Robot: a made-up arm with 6 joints. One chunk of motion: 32 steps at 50 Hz.
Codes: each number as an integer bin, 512 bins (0 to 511) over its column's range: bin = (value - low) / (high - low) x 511, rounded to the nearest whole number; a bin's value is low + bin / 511 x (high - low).
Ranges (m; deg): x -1.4..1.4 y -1.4..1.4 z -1.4..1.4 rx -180..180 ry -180..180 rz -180..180
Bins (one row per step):
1: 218 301 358 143 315 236
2: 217 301 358 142 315 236
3: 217 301 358 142 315 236
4: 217 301 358 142 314 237
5: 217 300 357 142 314 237
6: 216 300 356 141 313 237
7: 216 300 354 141 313 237
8: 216 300 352 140 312 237
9: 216 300 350 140 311 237
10: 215 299 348 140 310 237
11: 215 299 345 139 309 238
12: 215 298 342 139 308 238
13: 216 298 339 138 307 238
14: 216 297 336 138 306 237
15: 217 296 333 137 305 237
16: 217 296 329 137 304 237
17: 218 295 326 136 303 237
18: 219 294 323 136 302 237
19: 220 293 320 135 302 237
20: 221 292 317 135 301 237
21: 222 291 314 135 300 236
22: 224 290 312 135 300 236
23: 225 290 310 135 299 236
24: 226 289 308 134 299 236
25: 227 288 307 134 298 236
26: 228 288 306 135 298 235
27: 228 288 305 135 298 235
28: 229 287 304 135 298 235
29: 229 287 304 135 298 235
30: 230 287 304 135 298 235
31: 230 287 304 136 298 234
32: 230 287 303 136 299 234
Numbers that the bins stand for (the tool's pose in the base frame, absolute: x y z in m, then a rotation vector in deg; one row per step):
1: -0.2055 0.2493 0.5616 -79.26 41.92 -13.74
2: -0.2110 0.2493 0.5616 -79.96 41.92 -13.74
3: -0.2110 0.2493 0.5616 -79.96 41.92 -13.74
4: -0.2110 0.2493 0.5616 -79.96 41.21 -13.03
5: -0.2110 0.2438 0.5562 -79.96 41.21 -13.03
6: -0.2164 0.2438 0.5507 -80.67 40.51 -13.03
7: -0.2164 0.2438 0.5397 -80.67 40.51 -13.03
8: -0.2164 0.2438 0.5288 -81.37 39.80 -13.03
9: -0.2164 0.2438 0.5178 -81.37 39.10 -13.03
10: -0.2219 0.2384 0.5068 -81.37 38.40 -13.03
11: -0.2219 0.2384 0.4904 -82.07 37.69 -12.33
12: -0.2219 0.2329 0.4740 -82.07 36.99 -12.33
13: -0.2164 0.2329 0.4575 -82.78 36.28 -12.33
14: -0.2164 0.2274 0.4411 -82.78 35.58 -13.03
15: -0.2110 0.2219 0.4247 -83.48 34.87 -13.03
16: -0.2110 0.2219 0.4027 -83.48 34.17 -13.03
17: -0.2055 0.2164 0.3863 -84.19 33.46 -13.03
18: -0.2000 0.2110 0.3699 -84.19 32.76 -13.03
19: -0.1945 0.2055 0.3534 -84.89 32.76 -13.03
20: -0.1890 0.2000 0.3370 -84.89 32.05 -13.03
21: -0.1836 0.1945 0.3205 -84.89 31.35 -13.74
22: -0.1726 0.1890 0.3096 -84.89 31.35 -13.74
23: -0.1671 0.1890 0.2986 -84.89 30.65 -13.74
24: -0.1616 0.1836 0.2877 -85.60 30.65 -13.74
25: -0.1562 0.1781 0.2822 -85.60 29.94 -13.74
26: -0.1507 0.1781 0.2767 -84.89 29.94 -14.44
27: -0.1507 0.1781 0.2712 -84.89 29.94 -14.44
28: -0.1452 0.1726 0.2658 -84.89 29.94 -14.44
29: -0.1452 0.1726 0.2658 -84.89 29.94 -14.44
30: -0.1397 0.1726 0.2658 -84.89 29.94 -14.44
31: -0.1397 0.1726 0.2658 -84.19 29.94 -15.15
32: -0.1397 0.1726 0.2603 -84.19 30.65 -15.15

